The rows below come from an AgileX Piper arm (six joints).
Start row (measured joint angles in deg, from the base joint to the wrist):
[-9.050, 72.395, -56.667, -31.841, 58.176, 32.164]
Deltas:
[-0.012, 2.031, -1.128, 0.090, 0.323, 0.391]
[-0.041, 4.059, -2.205, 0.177, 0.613, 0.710]
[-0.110, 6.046, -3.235, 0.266, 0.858, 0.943]
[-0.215, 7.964, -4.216, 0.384, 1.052, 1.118]
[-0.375, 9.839, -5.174, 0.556, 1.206, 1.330]
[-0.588, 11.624, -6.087, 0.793, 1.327, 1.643]
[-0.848, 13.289, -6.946, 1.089, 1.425, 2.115]
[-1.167, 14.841, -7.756, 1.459, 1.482, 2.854]
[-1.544, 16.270, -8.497, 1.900, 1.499, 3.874]
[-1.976, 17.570, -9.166, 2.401, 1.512, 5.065]
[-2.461, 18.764, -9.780, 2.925, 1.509, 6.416]
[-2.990, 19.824, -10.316, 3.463, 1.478, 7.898]
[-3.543, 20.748, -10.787, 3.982, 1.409, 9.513]
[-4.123, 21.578, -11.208, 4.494, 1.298, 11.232]
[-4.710, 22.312, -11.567, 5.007, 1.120, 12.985]
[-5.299, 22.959, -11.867, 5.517, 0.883, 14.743]
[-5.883, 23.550, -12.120, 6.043, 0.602, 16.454]
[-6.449, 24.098, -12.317, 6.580, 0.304, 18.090]
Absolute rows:
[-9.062, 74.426, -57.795, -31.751, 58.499, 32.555]
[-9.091, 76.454, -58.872, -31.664, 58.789, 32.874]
[-9.160, 78.441, -59.902, -31.575, 59.034, 33.107]
[-9.265, 80.359, -60.883, -31.457, 59.228, 33.282]
[-9.425, 82.234, -61.841, -31.285, 59.382, 33.494]
[-9.638, 84.019, -62.754, -31.048, 59.503, 33.807]
[-9.898, 85.684, -63.613, -30.752, 59.601, 34.279]
[-10.217, 87.236, -64.423, -30.382, 59.658, 35.018]
[-10.594, 88.665, -65.164, -29.941, 59.675, 36.038]
[-11.026, 89.965, -65.833, -29.440, 59.688, 37.229]
[-11.511, 91.159, -66.447, -28.916, 59.685, 38.580]
[-12.040, 92.219, -66.983, -28.378, 59.654, 40.062]
[-12.593, 93.143, -67.454, -27.859, 59.585, 41.677]
[-13.173, 93.973, -67.875, -27.347, 59.474, 43.396]
[-13.760, 94.707, -68.234, -26.834, 59.296, 45.149]
[-14.349, 95.354, -68.534, -26.324, 59.059, 46.907]
[-14.933, 95.945, -68.787, -25.798, 58.778, 48.618]
[-15.499, 96.493, -68.984, -25.261, 58.480, 50.254]

